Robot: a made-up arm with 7 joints.
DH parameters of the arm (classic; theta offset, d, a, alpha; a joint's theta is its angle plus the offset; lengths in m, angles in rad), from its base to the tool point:
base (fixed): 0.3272 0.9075 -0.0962 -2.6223
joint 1: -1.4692 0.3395 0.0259 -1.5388
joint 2: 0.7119 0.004 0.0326 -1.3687
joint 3: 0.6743 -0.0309 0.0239 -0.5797
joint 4: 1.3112 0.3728 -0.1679 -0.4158
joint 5: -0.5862 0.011 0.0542 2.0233
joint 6: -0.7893 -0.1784 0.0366 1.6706
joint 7: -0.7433 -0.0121 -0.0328 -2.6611
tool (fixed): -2.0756 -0.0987 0 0
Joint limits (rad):
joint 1: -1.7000..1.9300
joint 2: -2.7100..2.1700
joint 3: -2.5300..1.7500
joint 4: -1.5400..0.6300
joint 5: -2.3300..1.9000
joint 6: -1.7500..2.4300
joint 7: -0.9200..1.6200
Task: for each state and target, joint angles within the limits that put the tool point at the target. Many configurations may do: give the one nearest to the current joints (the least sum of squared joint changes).
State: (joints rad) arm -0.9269 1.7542 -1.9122 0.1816 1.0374 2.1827 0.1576
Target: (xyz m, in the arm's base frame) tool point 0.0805 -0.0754 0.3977
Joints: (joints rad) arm -1.0003 1.4607 -2.0771 0.0665 0.7823 2.1151 0.0541
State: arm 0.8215 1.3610 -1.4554 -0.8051 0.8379 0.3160 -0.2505
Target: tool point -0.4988 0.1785 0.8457
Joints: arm 1.2221 1.0768 -1.6530 -1.2041 0.9529 0.2009 -0.0834
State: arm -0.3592 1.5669 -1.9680 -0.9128 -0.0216 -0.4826 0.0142
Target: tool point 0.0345 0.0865 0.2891
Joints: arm -1.0773 2.1700 -2.0922 -0.2205 -0.1618 -0.1536 -0.3979
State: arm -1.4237 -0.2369 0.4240 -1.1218 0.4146 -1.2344 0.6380
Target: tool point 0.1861 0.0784 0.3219
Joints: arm -1.1614 0.1889 0.2860 -1.3599 0.5740 -1.3305 0.6679
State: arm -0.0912 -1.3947 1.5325 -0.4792 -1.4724 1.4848 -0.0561
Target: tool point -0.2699 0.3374 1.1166
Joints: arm -0.4371 -1.7720 1.4389 -0.4495 -2.0136 1.7666 0.1894
